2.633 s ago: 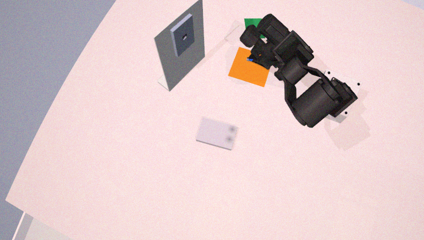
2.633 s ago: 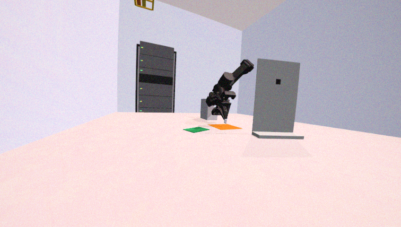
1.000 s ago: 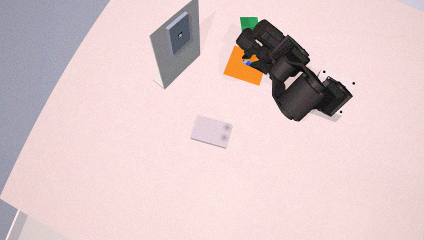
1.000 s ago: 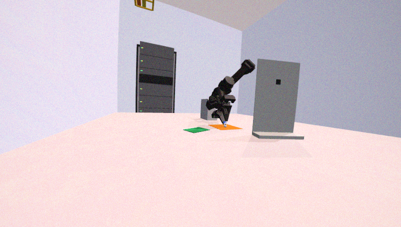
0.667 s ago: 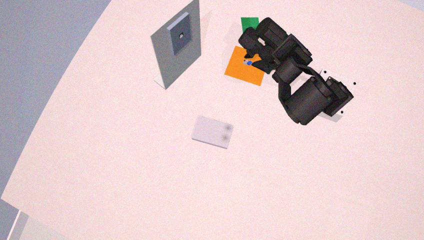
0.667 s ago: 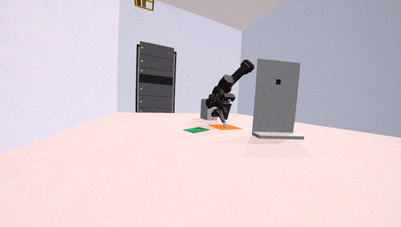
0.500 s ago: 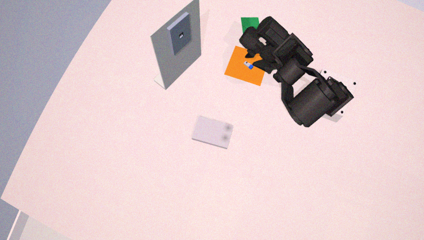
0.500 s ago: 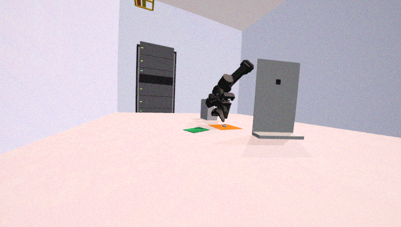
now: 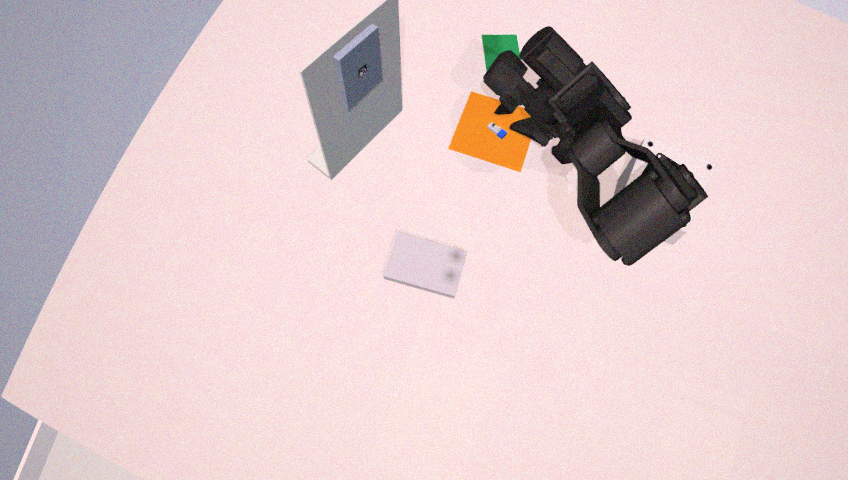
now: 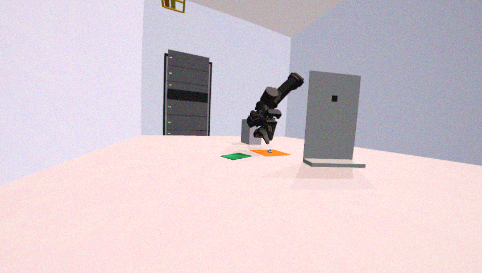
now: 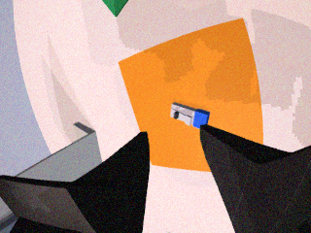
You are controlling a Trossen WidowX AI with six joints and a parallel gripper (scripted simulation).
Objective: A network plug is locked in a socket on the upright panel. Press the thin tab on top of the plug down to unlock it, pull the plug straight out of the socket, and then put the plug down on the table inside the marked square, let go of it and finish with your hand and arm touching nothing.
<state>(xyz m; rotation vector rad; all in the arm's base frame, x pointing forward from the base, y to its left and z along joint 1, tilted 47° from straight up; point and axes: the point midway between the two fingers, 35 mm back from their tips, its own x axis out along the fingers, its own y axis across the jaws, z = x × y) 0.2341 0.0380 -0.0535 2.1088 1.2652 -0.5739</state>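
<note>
My gripper tip is 1 cm short of the network plug and 3 cm above it. From my gripper tip the other things lie so: upright grey panel: 19 cm ahead, 12 cm to the left, 8 cm above; then green square: 6 cm ahead, 15 cm to the right, 4 cm below; then orange marked square: 1 cm ahead, 4 cm below.
</note>
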